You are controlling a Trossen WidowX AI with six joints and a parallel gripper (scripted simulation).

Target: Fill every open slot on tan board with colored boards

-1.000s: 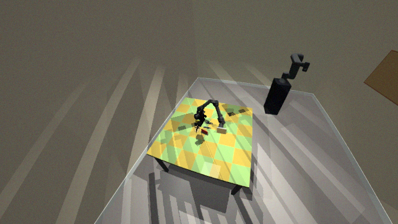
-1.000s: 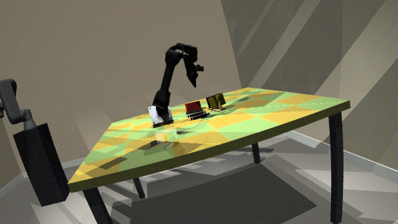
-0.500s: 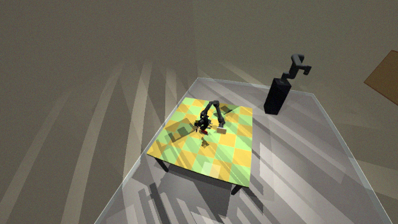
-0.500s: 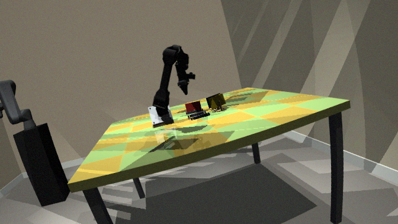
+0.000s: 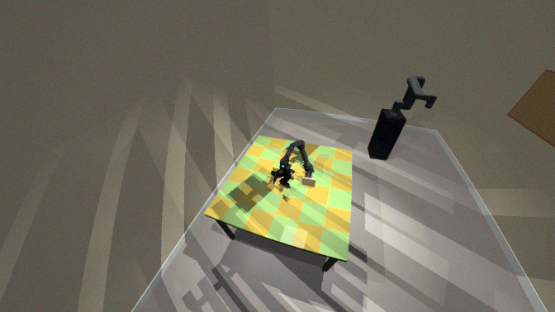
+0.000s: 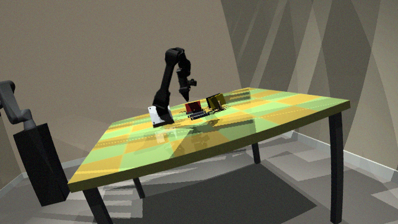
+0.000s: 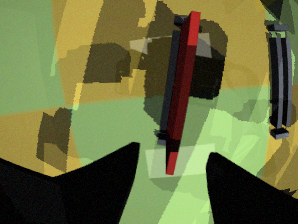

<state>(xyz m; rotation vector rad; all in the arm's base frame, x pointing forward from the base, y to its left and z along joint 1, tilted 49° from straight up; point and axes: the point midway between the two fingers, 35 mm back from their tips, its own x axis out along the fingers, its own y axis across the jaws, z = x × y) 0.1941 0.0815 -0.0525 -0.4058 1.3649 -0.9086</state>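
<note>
My gripper tip is 2 cm short of the red board, 1 cm to the left of it and 6 cm above it. Also, from my gripper tip: yellow board (15 cm ahead, 15 cm to the right, 4 cm below); tan board (15 cm ahead, 10 cm to the right, 6 cm below); nearly black board (15 cm ahead, 10 cm to the right, 4 cm below).
</note>
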